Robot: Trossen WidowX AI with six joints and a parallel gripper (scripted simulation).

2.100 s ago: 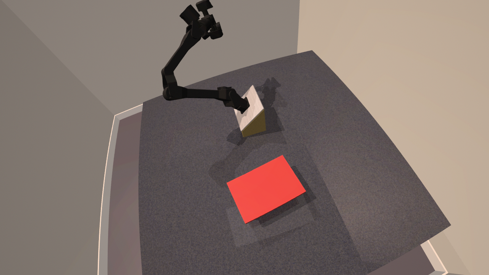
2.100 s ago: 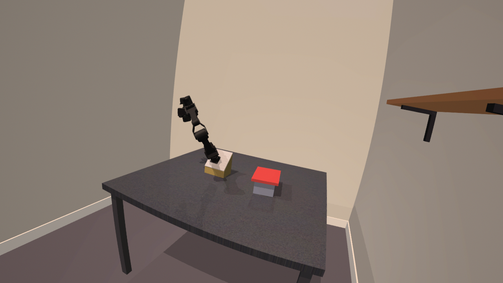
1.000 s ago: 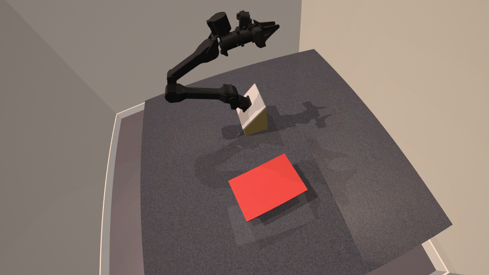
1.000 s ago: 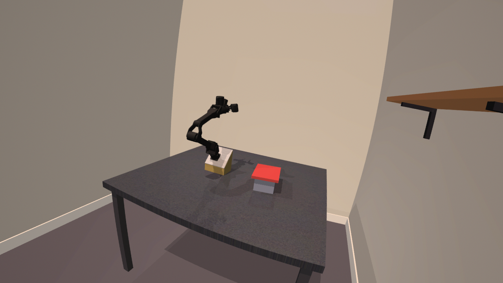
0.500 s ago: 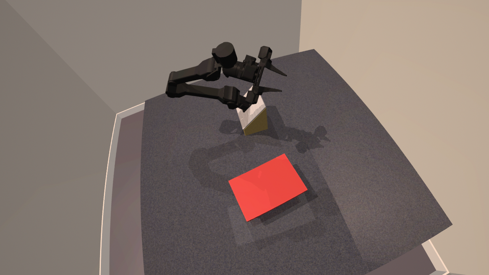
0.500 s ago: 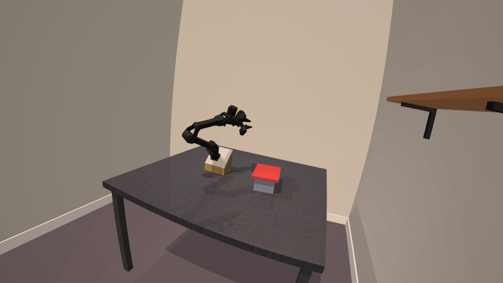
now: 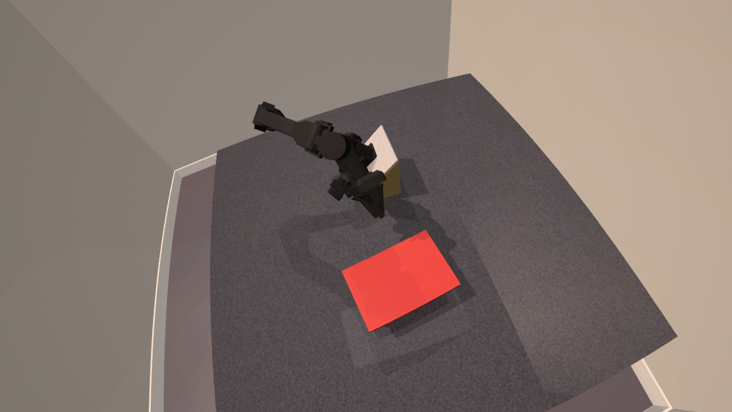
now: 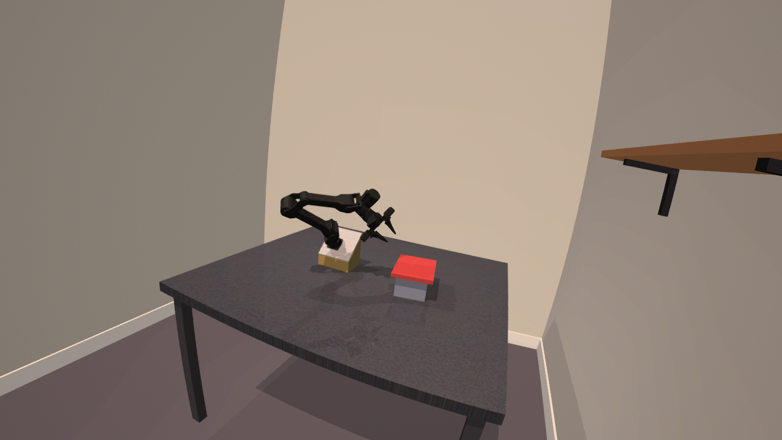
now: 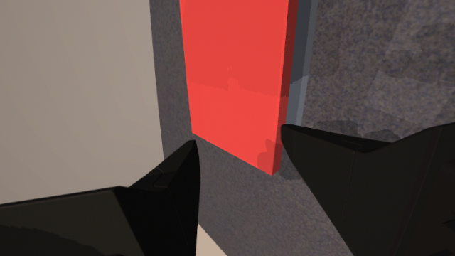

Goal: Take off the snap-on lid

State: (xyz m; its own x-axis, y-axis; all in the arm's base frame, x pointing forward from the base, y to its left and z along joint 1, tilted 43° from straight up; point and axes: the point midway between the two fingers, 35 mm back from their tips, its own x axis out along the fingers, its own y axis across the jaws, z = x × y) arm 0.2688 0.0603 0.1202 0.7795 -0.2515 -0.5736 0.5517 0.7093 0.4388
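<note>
My gripper tip is now 120 mm short of the red lid, 10 mm to the right of it and 110 mm above it. From my gripper tip the other things lie so: storage box 120 mm ahead, 10 mm to the left, 160 mm below.
</note>
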